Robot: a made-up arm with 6 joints. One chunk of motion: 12 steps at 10 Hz.
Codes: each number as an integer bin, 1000 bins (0 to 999) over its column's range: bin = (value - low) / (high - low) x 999, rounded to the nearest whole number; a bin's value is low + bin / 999 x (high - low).
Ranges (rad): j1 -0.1..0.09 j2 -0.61..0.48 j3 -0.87..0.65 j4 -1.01..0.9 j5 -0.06..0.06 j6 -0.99..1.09
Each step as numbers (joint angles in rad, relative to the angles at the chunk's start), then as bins.
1 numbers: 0.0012 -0.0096 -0.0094 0.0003 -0.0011 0.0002
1 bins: 532 550 566 528 490 476
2 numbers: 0.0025 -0.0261 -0.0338 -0.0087 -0.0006 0.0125
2 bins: 539 535 550 524 495 481
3 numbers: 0.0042 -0.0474 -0.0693 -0.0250 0.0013 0.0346
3 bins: 548 516 526 515 510 492
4 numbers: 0.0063 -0.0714 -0.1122 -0.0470 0.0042 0.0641
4 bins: 559 494 498 504 534 506
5 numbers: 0.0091 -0.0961 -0.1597 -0.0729 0.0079 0.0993
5 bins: 574 471 467 490 565 523
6 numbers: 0.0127 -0.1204 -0.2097 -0.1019 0.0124 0.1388
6 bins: 593 449 434 475 603 542
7 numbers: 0.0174 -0.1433 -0.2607 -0.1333 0.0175 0.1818
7 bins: 617 428 400 459 645 563
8 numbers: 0.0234 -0.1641 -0.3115 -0.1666 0.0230 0.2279
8 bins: 649 409 367 441 691 585
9 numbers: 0.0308 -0.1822 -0.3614 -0.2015 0.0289 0.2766
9 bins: 688 392 334 423 740 608
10 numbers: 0.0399 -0.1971 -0.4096 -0.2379 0.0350 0.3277
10 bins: 736 378 303 404 791 633
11 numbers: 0.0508 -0.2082 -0.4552 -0.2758 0.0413 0.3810
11 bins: 793 368 273 384 843 658
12 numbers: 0.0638 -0.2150 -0.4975 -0.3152 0.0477 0.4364
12 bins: 861 362 245 363 897 685
